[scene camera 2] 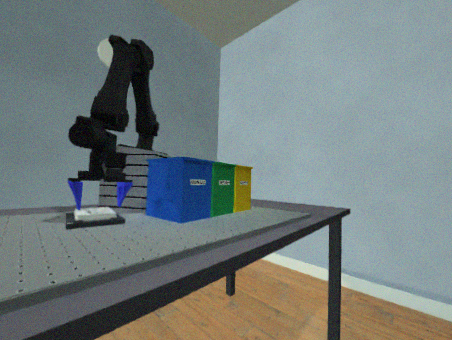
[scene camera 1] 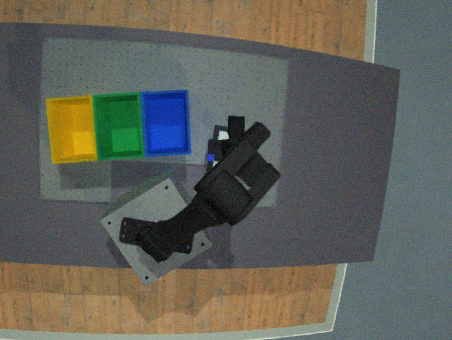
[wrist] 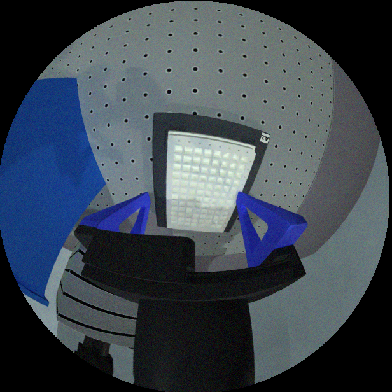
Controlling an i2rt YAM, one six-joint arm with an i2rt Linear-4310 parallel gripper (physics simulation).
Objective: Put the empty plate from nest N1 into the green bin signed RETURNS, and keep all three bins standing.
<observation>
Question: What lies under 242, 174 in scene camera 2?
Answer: A yellow bin.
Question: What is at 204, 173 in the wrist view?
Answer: A white plate.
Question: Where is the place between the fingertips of the gripper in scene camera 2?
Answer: At 100, 208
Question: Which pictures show the blue bin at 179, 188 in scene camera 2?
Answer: Scene camera 2, scene camera 1 and the wrist view: all of them.
</observation>
